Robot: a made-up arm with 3 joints. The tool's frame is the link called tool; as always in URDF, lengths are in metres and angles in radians. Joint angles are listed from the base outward.
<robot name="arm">
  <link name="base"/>
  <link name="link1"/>
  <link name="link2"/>
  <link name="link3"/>
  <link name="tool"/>
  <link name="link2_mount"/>
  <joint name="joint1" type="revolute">
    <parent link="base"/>
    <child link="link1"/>
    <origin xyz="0 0 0.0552" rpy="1.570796 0 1.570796"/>
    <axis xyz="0 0 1"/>
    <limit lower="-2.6" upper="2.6"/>
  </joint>
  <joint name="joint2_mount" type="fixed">
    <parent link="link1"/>
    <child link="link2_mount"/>
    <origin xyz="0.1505 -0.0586 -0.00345"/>
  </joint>
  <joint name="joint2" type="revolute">
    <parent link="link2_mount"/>
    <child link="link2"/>
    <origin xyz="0.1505 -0.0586 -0.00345" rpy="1.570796 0 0"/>
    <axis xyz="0 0 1"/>
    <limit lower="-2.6" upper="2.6"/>
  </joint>
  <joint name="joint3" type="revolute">
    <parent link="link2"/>
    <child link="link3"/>
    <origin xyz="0.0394 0.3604 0.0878" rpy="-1.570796 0 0"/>
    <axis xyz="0 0 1"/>
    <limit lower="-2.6" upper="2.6"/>
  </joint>
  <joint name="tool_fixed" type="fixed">
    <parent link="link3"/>
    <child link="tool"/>
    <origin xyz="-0.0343 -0.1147 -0.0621" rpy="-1.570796 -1.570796 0"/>
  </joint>
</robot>
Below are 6 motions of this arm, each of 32 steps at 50 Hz.
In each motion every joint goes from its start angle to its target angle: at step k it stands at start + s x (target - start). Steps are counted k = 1, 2, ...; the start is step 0. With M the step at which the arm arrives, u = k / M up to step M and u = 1 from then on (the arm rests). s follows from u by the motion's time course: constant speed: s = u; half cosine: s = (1 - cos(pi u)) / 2; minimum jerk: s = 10 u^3 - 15 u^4 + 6 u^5.
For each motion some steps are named. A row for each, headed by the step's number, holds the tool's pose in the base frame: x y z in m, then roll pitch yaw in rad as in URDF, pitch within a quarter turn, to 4 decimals.
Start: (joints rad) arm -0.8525 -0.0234 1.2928
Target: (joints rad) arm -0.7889 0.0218 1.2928
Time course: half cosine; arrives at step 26
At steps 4, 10, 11, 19, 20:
4: 0.2884 0.0935 -0.4587 0.4441 0.0156 0.0138
10: 0.2902 0.0997 -0.4544 0.4608 0.0065 0.0059
11: 0.2905 0.1011 -0.4535 0.4645 0.0046 0.0042
19: 0.2934 0.1114 -0.4460 0.4932 -0.0102 -0.0099
20: 0.2936 0.1123 -0.4453 0.4960 -0.0115 -0.0113

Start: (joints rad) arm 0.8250 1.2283 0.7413
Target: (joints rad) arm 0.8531 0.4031 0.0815
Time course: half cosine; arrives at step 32
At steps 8, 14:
8: 0.1988 0.2814 -0.1073 1.0985 0.7203 -0.9340
14: 0.2274 0.3108 -0.0821 1.0809 0.6182 -0.6975

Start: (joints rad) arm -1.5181 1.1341 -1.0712
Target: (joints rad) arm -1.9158 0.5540 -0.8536
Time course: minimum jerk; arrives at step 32
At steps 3, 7, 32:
3: 0.0501 -0.2298 0.0457 -2.5240 -1.1273 -0.1053
7: 0.0621 -0.2316 0.0491 -2.5750 -1.0910 -0.0453
32: 0.2102 -0.2682 0.0614 -2.8242 -0.5179 0.2062

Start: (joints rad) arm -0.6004 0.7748 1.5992
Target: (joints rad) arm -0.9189 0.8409 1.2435
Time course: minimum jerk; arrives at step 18
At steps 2, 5, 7, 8, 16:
2: 0.3145 0.0325 -0.2546 1.1372 -0.4090 -0.6790
5: 0.3127 0.0144 -0.2575 1.0630 -0.4373 -0.6731
7: 0.3099 -0.0100 -0.2596 0.9640 -0.4748 -0.6636
8: 0.3081 -0.0248 -0.2599 0.9040 -0.4974 -0.6568
16: 0.2944 -0.1133 -0.2469 0.5329 -0.6315 -0.5974

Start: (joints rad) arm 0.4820 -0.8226 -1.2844
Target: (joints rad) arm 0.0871 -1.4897 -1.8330
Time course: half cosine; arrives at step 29
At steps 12, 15, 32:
12: 0.2053 0.5549 0.0584 -1.3175 -0.2941 1.0420
15: 0.1777 0.5728 0.0391 -1.4655 -0.2521 1.1605
32: 0.0795 0.6034 -0.0348 -1.8259 -0.0868 1.4894

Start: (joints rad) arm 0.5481 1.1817 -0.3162
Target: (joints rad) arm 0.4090 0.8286 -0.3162
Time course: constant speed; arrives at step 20
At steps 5, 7, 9, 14, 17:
5: 0.1045 0.1688 -0.1979 -0.0628 0.4513 -1.0349
7: 0.1143 0.1689 -0.1982 -0.0547 0.4305 -1.0006
9: 0.1239 0.1693 -0.1985 -0.0479 0.4097 -0.9668
14: 0.1471 0.1717 -0.1987 -0.0362 0.3580 -0.8835
17: 0.1605 0.1741 -0.1987 -0.0325 0.3274 -0.8344

